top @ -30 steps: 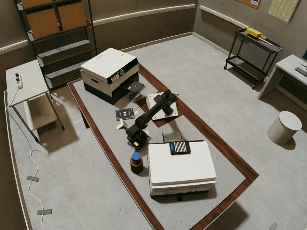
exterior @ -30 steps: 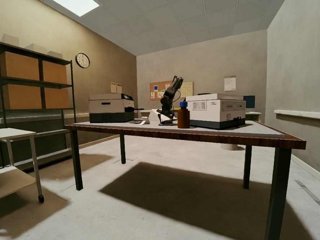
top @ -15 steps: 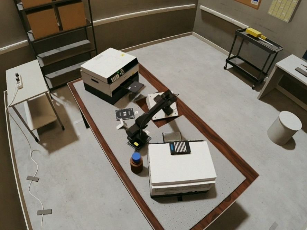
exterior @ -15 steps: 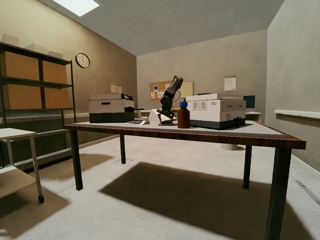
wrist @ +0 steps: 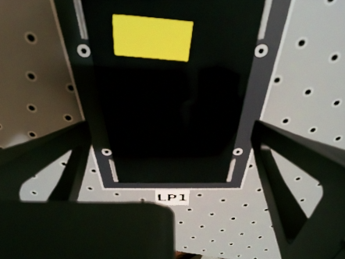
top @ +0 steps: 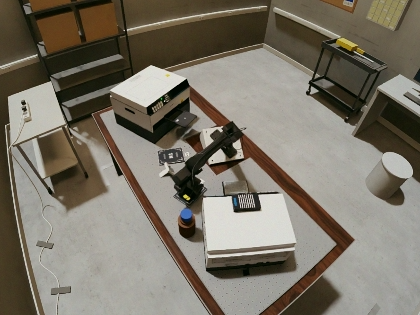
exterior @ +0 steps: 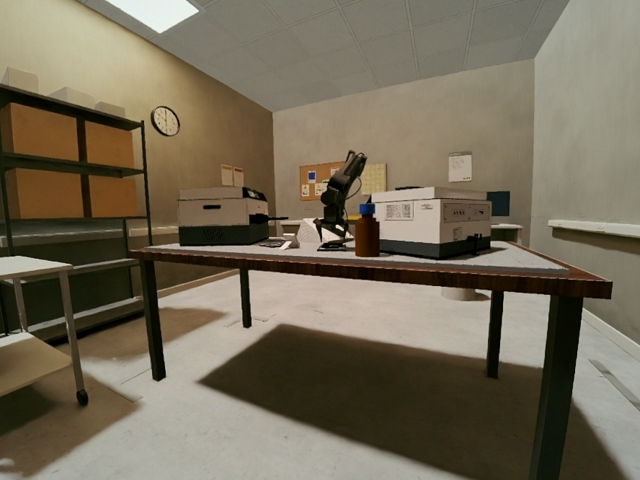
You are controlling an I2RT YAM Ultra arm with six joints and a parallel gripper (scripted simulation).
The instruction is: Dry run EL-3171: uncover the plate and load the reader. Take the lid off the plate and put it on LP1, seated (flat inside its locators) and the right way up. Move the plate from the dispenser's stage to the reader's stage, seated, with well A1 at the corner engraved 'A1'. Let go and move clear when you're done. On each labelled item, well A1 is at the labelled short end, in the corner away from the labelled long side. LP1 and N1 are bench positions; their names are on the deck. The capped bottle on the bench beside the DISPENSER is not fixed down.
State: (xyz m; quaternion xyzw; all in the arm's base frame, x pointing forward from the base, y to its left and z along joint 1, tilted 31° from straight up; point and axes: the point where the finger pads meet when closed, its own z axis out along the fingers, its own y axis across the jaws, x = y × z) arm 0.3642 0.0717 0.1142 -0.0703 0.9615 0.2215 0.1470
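Right now my hand is 170 mm past the well plate, 180 mm to the right of it and 50 mm below it. Round my hand: label 100 mm behind, 20 mm to the right, 40 mm below.
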